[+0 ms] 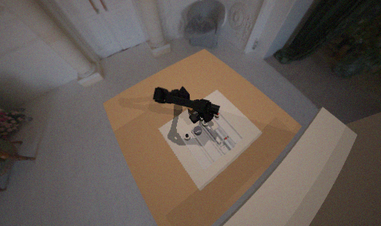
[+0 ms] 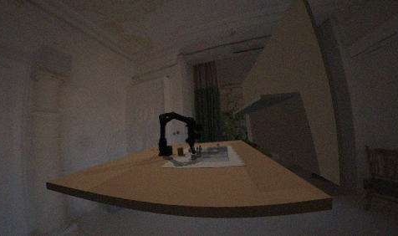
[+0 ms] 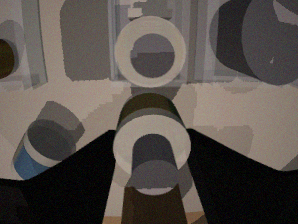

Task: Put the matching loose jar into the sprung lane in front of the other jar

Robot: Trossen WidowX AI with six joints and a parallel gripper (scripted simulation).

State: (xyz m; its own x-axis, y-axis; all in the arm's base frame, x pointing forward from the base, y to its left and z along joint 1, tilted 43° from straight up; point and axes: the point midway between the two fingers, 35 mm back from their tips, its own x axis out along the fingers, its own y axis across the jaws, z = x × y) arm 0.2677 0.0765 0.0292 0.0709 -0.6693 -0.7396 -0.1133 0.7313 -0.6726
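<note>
The brownish block is 110 mm behind my gripper tip, 20 mm to the right of it and 20 mm below it. The rest, counted from my gripper tip: pusher plate: 150 mm ahead, 50 mm to the left, 10 mm below; red-marked item: 230 mm ahead, 60 mm to the left, 10 mm above; grey lane fixture: 190 mm ahead, 50 mm to the left, 40 mm below.
</note>
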